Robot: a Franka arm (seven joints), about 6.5 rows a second.
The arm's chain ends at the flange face. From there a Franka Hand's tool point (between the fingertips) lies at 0.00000 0.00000 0.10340 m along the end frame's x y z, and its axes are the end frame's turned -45 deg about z.
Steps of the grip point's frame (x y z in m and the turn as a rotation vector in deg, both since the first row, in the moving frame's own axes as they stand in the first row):
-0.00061 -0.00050 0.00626 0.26 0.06 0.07
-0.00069 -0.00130 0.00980 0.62 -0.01 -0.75
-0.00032 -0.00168 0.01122 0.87 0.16 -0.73
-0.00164 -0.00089 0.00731 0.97 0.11 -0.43
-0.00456 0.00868 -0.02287 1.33 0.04 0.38
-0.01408 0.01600 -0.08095 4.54 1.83 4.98
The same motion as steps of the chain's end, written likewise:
-0.00053 0.00049 0.00626 0.23 -0.14 0.07
-0.00060 0.00034 0.00981 0.43 -0.45 -0.75
-0.00050 0.00035 0.01123 0.73 -0.50 -0.73
-0.00069 0.00190 0.00733 0.76 -0.61 -0.43
0.00455 0.01112 -0.02284 0.97 -0.91 0.38
0.00445 0.02953 -0.08057 4.50 -1.92 4.98

